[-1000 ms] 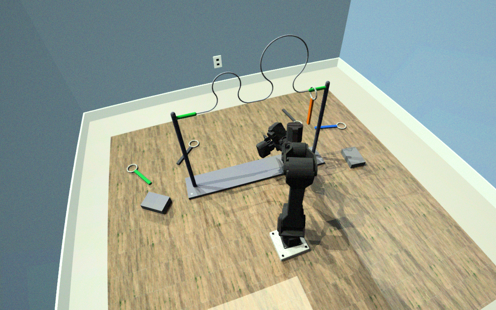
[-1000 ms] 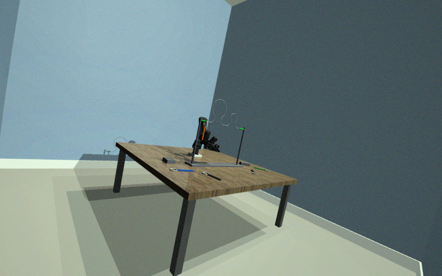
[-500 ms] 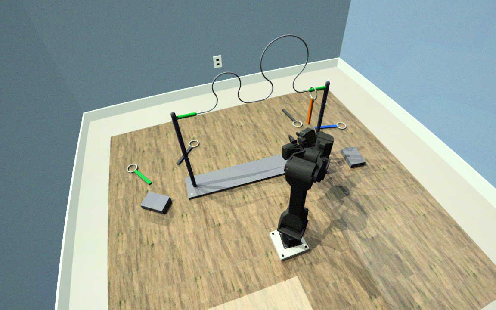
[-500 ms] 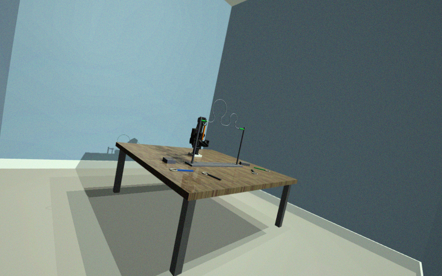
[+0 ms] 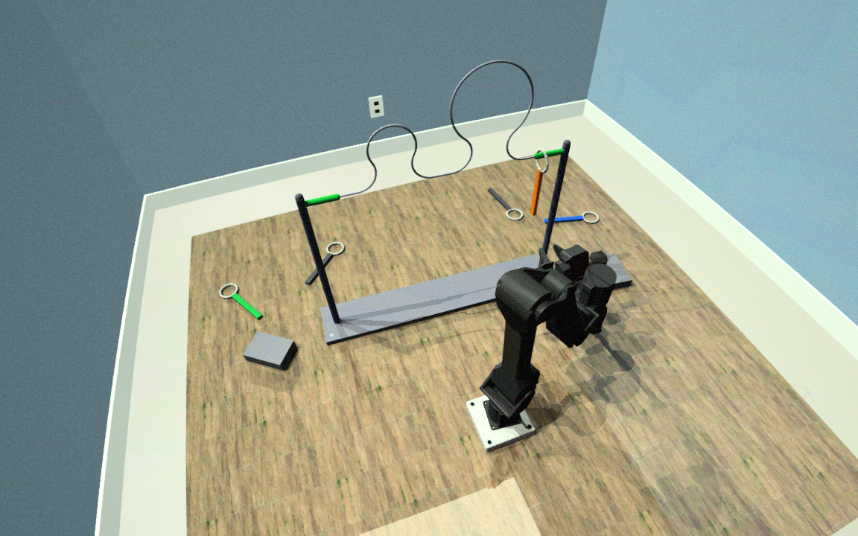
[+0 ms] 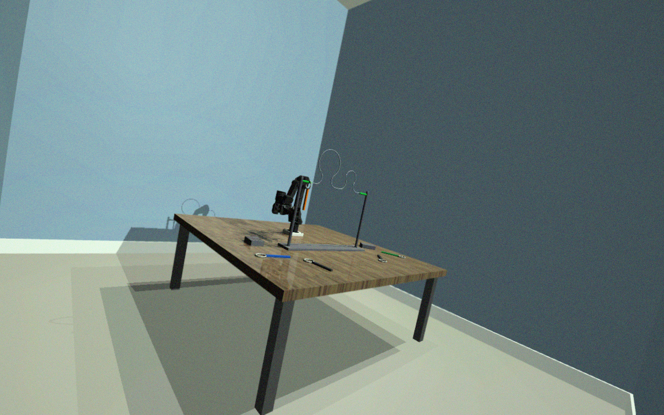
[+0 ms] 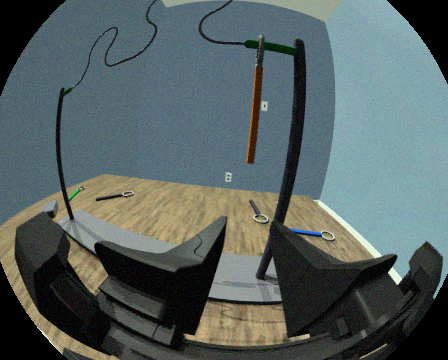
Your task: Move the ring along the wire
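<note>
Now: gripper tip 130 mm below the ring with orange handle, 80 mm short of it and 10 mm to the right of it.
</note>
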